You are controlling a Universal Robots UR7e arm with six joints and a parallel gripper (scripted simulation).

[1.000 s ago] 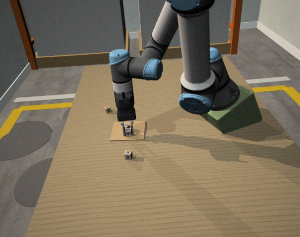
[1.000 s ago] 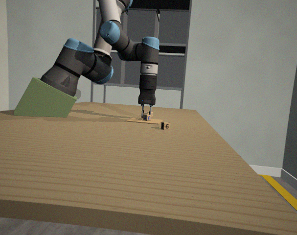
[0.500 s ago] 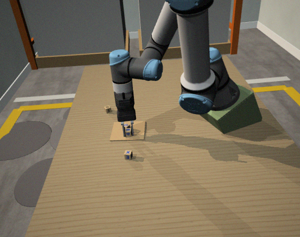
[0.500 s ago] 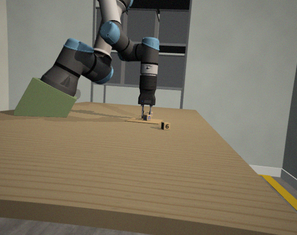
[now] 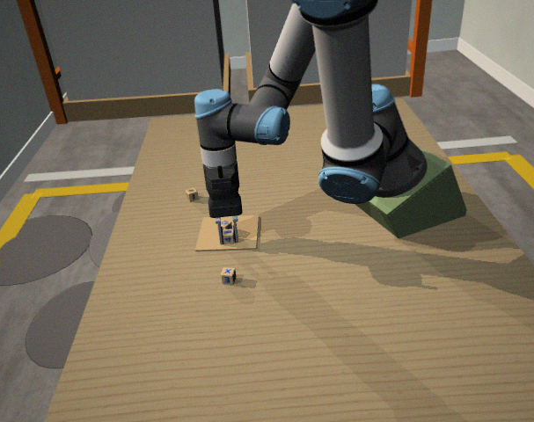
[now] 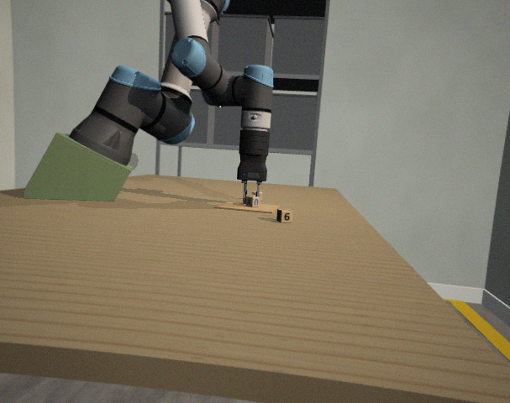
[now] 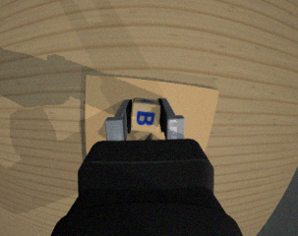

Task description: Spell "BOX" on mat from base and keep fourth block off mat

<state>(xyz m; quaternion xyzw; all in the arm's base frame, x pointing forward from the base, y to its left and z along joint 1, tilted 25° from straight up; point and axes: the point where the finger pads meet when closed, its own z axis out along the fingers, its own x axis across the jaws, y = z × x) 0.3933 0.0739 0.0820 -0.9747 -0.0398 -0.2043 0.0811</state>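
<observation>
The B block is 10 mm below my hand. From my hand the other things lie so: X block (10 mm behind, 140 mm to the left, 10 mm below); then O block (10 mm ahead, 40 mm to the right, 10 mm below); then mat (10 mm ahead, 40 mm to the right, 20 mm below).
</observation>
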